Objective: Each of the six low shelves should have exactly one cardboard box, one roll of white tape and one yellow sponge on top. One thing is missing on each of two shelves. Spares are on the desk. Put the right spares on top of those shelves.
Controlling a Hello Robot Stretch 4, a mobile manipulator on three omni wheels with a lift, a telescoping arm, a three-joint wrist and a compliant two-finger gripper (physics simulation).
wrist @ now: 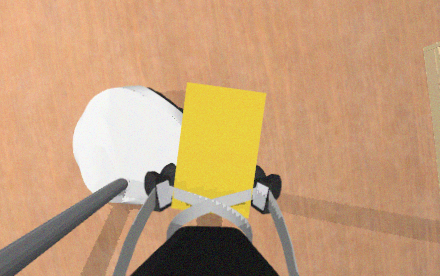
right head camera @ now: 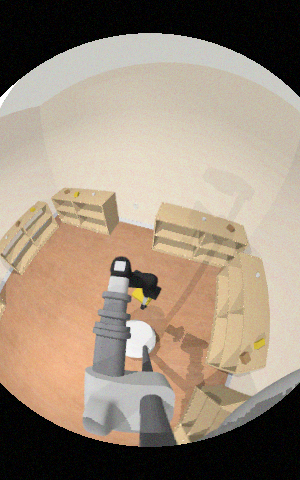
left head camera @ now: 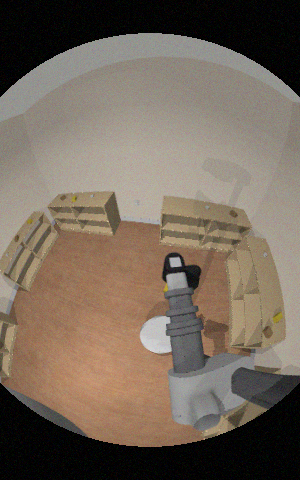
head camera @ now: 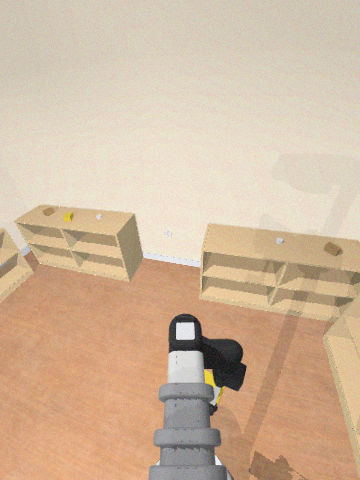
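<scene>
My gripper point(wrist: 212, 179) is shut on a yellow sponge point(wrist: 222, 140) point(head camera: 208, 377) point(right head camera: 140, 295), held above the floor. The shelf ahead to the right point(head camera: 245, 245) point(left head camera: 185, 206) bears a white tape roll point(head camera: 279, 240) point(right head camera: 204, 219) and a cardboard box point(head camera: 332, 248) point(right head camera: 230, 228); no sponge shows on its top. The shelf ahead to the left point(head camera: 112, 225) bears a box point(head camera: 48, 211), a sponge point(head camera: 68, 217) and a tape roll point(head camera: 99, 216). The right-hand shelf point(right head camera: 252, 310) bears a tape roll point(right head camera: 257, 275), a sponge point(right head camera: 259, 343) and a box point(right head camera: 245, 357). The desk does not show.
A left-hand shelf in the left head view bears a box point(left head camera: 17, 238) and a sponge point(left head camera: 29, 221); I cannot make out a tape roll there. Parts of other shelves show at the lower left and lower right. My round white base point(left head camera: 156, 335) point(wrist: 125, 145) stands on the wooden floor.
</scene>
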